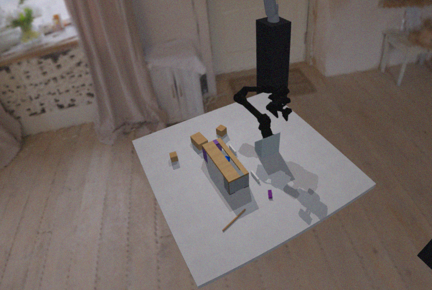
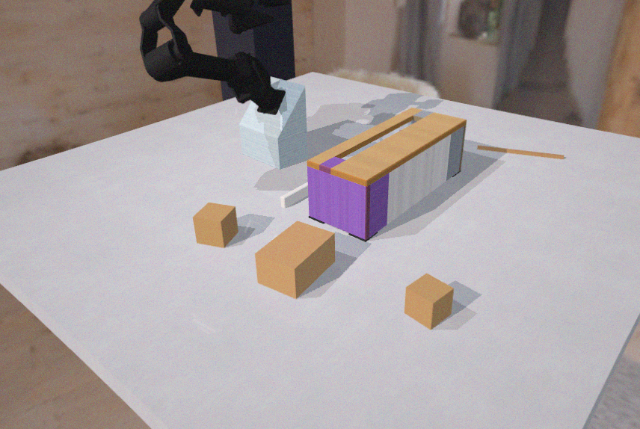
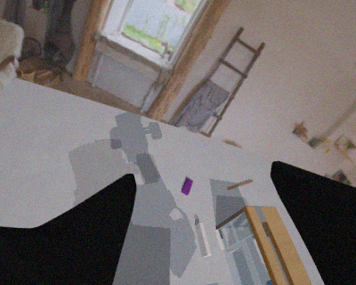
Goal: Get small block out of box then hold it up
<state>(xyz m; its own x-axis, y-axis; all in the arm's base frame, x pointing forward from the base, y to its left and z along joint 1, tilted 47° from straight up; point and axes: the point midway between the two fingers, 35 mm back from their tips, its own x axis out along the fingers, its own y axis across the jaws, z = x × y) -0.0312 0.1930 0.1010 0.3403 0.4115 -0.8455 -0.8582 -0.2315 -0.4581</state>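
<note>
Right now my gripper tip is 350 mm short of the box, 90 mm to the left of it and 280 mm above it. Round my gripper tip: wooden stick: 540 mm ahead, 270 mm to the left, 330 mm below; small blue block: 360 mm ahead, 110 mm to the right, 250 mm below.
</note>
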